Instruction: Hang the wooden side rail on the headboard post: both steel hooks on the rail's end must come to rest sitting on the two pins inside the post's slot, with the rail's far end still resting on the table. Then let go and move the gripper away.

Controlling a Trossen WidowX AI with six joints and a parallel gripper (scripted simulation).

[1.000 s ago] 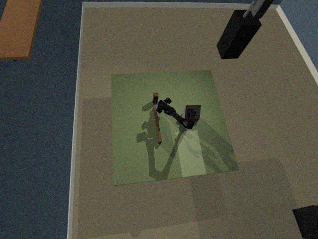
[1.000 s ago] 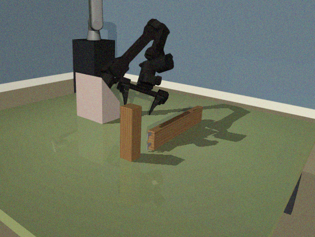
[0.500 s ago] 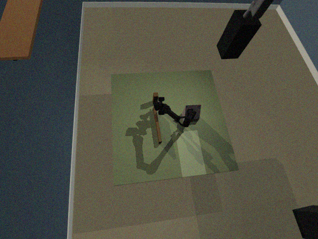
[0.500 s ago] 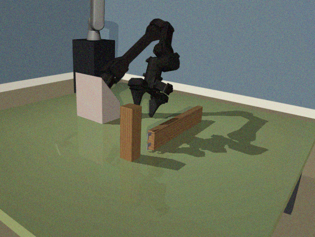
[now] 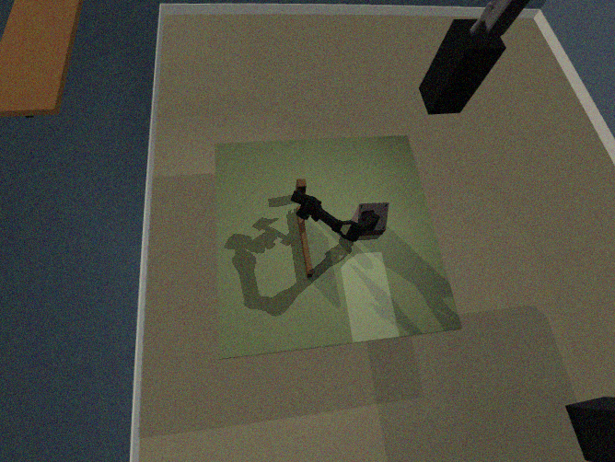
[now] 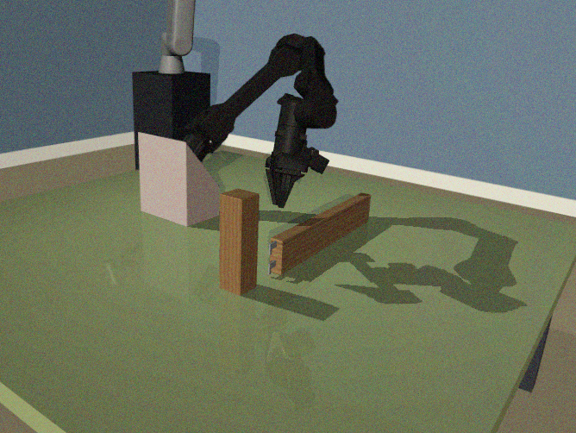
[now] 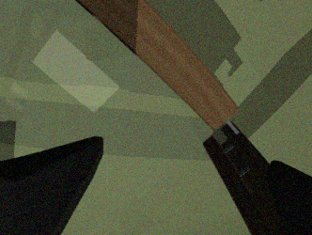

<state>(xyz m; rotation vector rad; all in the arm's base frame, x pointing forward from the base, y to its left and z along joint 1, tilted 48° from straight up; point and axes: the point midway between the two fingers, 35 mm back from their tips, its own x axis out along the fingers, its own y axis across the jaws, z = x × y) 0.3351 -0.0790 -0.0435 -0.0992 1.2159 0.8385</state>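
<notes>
The wooden headboard post lies 13 cm to the right of my gripper tip, 4 cm below it and 1 cm ahead of it.
</notes>
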